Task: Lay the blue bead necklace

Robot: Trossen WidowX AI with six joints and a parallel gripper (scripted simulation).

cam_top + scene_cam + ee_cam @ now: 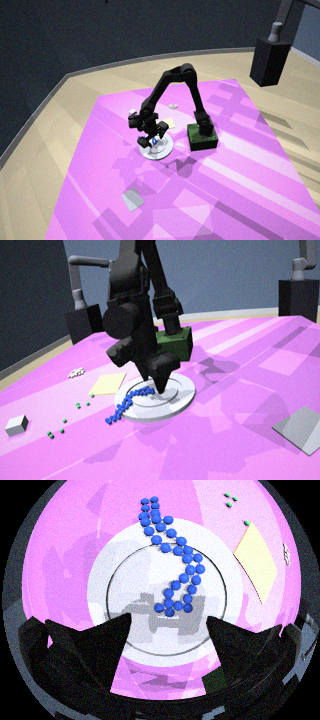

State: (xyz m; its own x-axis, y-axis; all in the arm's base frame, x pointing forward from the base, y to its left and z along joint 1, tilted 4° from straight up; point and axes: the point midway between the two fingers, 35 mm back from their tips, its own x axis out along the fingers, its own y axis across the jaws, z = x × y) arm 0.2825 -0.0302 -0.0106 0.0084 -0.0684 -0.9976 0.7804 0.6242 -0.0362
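The round white bead board is 10 mm below my gripper tip. Round my gripper tip: yellow sheet: 70 mm behind, 160 mm to the right, 20 mm below; then grey tile: 140 mm ahead, 300 mm to the left, 20 mm below; then cube: 150 mm ahead, 330 mm to the right, 10 mm below.
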